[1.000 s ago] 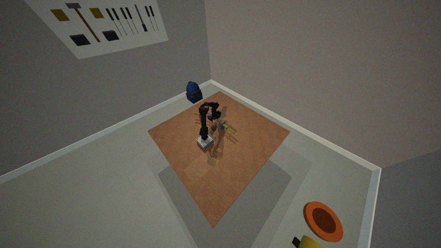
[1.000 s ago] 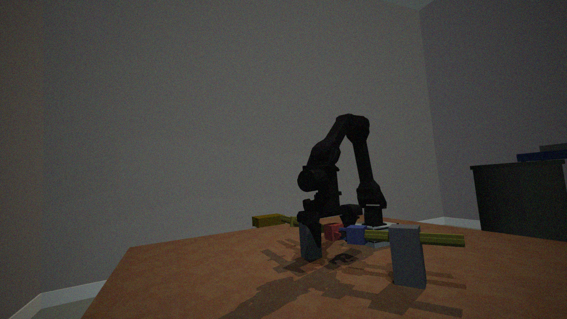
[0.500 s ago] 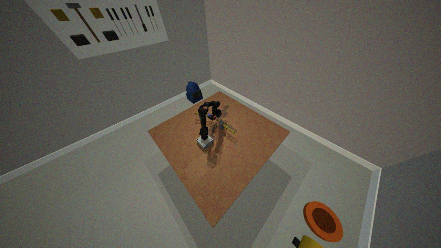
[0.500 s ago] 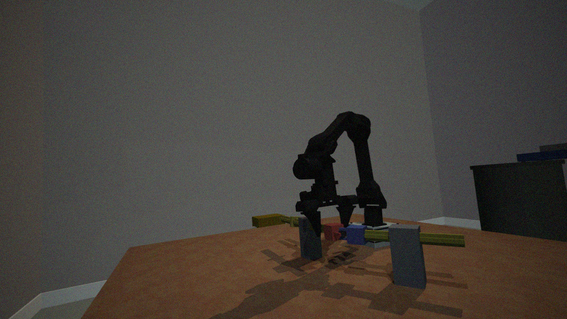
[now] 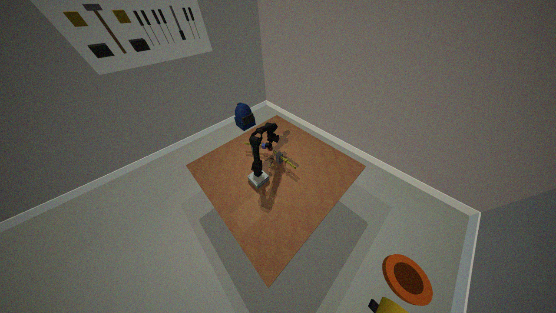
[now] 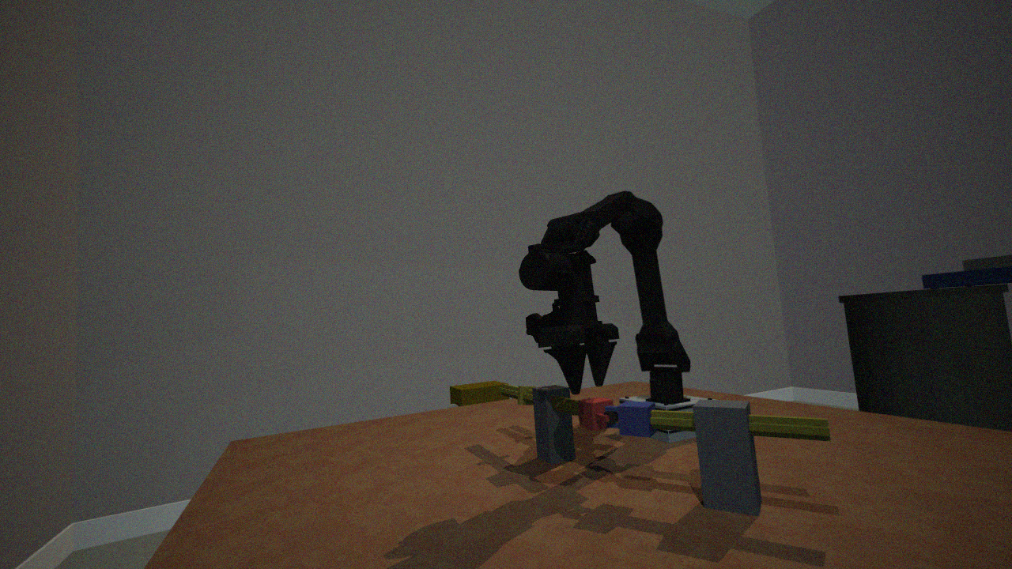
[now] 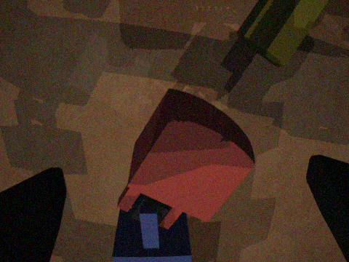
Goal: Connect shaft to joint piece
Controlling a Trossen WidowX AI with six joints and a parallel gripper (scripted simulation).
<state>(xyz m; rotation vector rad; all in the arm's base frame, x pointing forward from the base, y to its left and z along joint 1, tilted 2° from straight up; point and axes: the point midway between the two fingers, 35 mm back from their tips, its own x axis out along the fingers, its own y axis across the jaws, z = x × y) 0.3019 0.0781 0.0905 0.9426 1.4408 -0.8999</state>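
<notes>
Right now my gripper tip is 40 mm above the red piece and 10 mm to the right of it.
</notes>
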